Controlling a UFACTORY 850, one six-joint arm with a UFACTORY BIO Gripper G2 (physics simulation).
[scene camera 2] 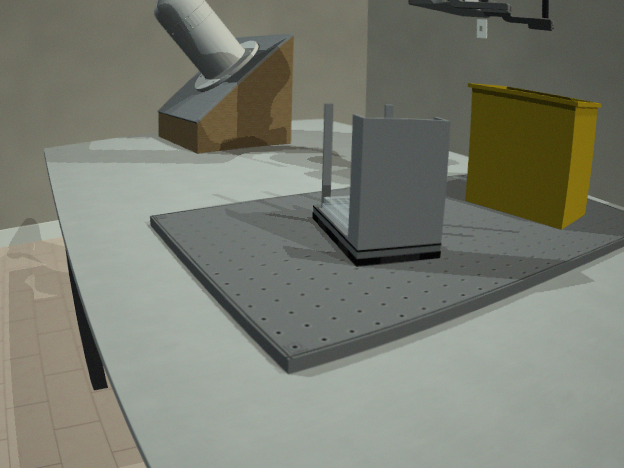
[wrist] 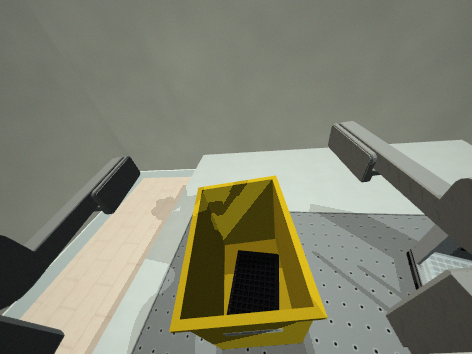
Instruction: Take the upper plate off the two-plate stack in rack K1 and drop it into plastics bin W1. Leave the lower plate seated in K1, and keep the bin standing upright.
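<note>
The yellow bin W1 (scene camera 2: pixel 519 156) (wrist: pixel 250 318) stands upright on the perforated board. In the wrist view a black gridded plate (wrist: pixel 254 282) lies inside, on the bin's floor. Rack K1 (scene camera 2: pixel 398 181) (wrist: pixel 414 270) stands beside the bin on the same board. A clear, whitish plate (scene camera 2: pixel 336 214) (wrist: pixel 445 267) sits low in the rack, partly hidden by the rack's grey panel. My gripper (scene camera 2: pixel 543 20) (wrist: pixel 235 167) is open and empty, above the bin. In scene camera 2 it is partly cut off by the top edge.
The perforated board (scene camera 2: pixel 226 251) (wrist: pixel 350 280) lies on the pale table (scene camera 2: pixel 378 413) (wrist: pixel 240 165). The rack's thin corner posts and tall grey panel rise above its base. The arm's wooden base block (scene camera 2: pixel 216 123) stands at the back left.
</note>
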